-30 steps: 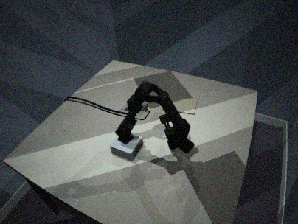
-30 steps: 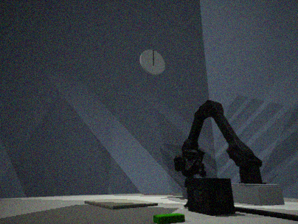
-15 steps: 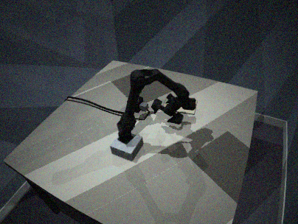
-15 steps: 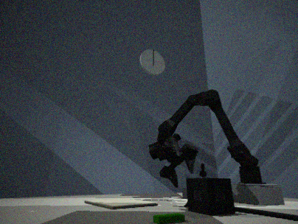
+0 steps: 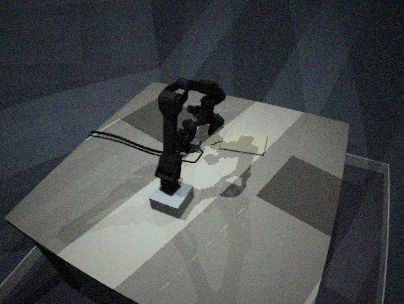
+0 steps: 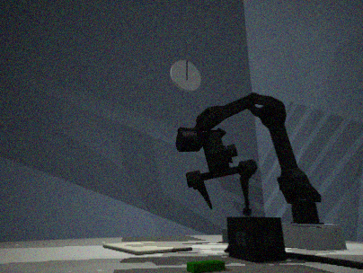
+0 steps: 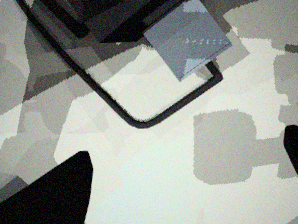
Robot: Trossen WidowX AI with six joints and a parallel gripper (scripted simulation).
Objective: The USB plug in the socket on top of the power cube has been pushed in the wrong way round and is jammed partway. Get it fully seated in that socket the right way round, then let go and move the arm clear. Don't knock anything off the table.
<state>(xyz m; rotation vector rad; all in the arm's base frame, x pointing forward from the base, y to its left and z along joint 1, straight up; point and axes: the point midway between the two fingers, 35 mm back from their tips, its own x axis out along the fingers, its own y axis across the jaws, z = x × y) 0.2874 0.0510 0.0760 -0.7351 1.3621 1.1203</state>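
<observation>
My gripper tip is now 9 cm to the right of the USB plug, 1 cm short of it and 1 cm above it. From my gripper tip the other things lie so: green block: 20 cm to the left, 15 cm ahead, 10 cm below; thin flat plate: 19 cm ahead, 12 cm to the right, 10 cm below.
</observation>
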